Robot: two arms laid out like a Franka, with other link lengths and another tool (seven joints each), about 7 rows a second.
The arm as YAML. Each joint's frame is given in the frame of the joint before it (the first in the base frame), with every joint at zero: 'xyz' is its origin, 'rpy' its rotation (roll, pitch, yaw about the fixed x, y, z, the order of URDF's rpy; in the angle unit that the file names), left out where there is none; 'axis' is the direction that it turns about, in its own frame. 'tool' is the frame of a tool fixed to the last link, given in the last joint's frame.
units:
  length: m
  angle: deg
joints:
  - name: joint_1
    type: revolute
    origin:
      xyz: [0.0, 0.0, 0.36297]
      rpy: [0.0, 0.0, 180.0]
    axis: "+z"
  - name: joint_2
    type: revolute
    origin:
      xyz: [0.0, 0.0, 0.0]
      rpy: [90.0, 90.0, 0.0]
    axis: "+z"
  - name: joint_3
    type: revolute
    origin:
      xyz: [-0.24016, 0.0, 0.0]
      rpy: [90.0, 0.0, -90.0]
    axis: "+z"
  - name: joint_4
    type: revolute
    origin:
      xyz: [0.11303, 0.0, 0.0]
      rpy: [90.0, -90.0, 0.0]
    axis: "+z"
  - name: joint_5
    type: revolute
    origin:
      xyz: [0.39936, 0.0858, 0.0]
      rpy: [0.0, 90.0, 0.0]
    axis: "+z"
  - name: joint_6
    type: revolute
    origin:
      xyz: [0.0, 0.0, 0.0]
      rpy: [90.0, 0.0, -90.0]
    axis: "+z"
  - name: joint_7
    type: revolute
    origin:
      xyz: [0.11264, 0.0, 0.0]
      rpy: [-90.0, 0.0, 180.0]
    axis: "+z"
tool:
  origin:
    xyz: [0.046, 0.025, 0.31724]
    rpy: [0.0, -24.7, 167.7]
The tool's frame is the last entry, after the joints.
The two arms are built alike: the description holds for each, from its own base.
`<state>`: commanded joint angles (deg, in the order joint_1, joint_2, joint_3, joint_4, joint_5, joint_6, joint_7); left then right.
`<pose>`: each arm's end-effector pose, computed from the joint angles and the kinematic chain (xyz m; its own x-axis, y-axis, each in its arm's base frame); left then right.
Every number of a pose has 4 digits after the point.
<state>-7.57 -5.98 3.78 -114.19 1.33 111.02 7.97 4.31 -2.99 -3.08 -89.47 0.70 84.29 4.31</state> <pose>0.5810 -0.0019 0.2573 0.9282 0.0059 -0.3721 0.0017 -0.9999 -0.0115 0.5493 0.0441 0.3996 0.8798 0.1527 -0.4501 0.1609 -0.9868 -0.0202</pose>
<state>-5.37 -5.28 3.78 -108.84 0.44 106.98 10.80 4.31 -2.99 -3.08 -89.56 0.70 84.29 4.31</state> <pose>0.5905 0.0184 0.2898 0.9317 -0.0035 -0.3631 -0.0037 -1.0000 0.0002 0.5490 0.0441 0.3989 0.8791 0.1527 -0.4514 0.1609 -0.9868 -0.0204</pose>
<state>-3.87 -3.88 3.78 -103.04 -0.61 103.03 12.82 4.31 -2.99 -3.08 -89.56 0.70 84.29 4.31</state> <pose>0.5990 0.0302 0.3192 0.9345 -0.0136 -0.3556 -0.0091 -0.9999 0.0144 0.5490 0.0441 0.3989 0.8791 0.1527 -0.4514 0.1609 -0.9868 -0.0204</pose>
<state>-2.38 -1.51 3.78 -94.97 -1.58 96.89 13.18 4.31 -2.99 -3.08 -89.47 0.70 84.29 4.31</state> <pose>0.6020 0.0411 0.3544 0.9321 -0.0003 -0.3623 0.0107 -0.9995 0.0283 0.5493 0.0441 0.3996 0.8798 0.1527 -0.4501 0.1609 -0.9868 -0.0202</pose>
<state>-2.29 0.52 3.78 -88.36 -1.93 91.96 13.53 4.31 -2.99 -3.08 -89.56 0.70 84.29 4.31</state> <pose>0.6027 0.0401 0.3819 0.9300 -0.0081 -0.3676 0.0039 -0.9995 0.0319 0.5490 0.0441 0.3989 0.8791 0.1527 -0.4514 0.1609 -0.9868 -0.0204</pose>
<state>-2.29 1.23 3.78 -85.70 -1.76 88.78 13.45 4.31 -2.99 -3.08 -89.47 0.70 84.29 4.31</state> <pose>0.5955 0.0407 0.3922 0.9218 -0.0071 -0.3876 0.0043 -0.9996 0.0286 0.5493 0.0441 0.3996 0.8798 0.1527 -0.4501 0.1609 -0.9868 -0.0202</pose>
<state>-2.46 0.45 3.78 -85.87 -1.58 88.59 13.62 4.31 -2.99 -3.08 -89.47 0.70 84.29 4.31</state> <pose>0.5936 0.0400 0.3986 0.9246 -0.0116 -0.3808 -0.0018 -0.9997 0.0261 0.5493 0.0441 0.3996 0.8798 0.1527 -0.4501 0.1609 -0.9868 -0.0202</pose>
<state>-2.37 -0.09 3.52 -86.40 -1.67 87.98 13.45 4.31 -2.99 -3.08 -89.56 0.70 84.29 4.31</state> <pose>0.5880 0.0375 0.3988 0.9205 -0.0129 -0.3905 -0.0019 -0.9996 0.0286 0.5490 0.0441 0.3989 0.8791 0.1527 -0.4514 0.1609 -0.9868 -0.0204</pose>
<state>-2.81 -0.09 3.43 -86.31 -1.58 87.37 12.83 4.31 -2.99 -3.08 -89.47 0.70 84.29 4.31</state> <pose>0.5849 0.0321 0.3987 0.9168 -0.0112 -0.3991 -0.0002 -0.9996 0.0274 0.5493 0.0441 0.3996 0.8798 0.1527 -0.4501 0.1609 -0.9868 -0.0202</pose>
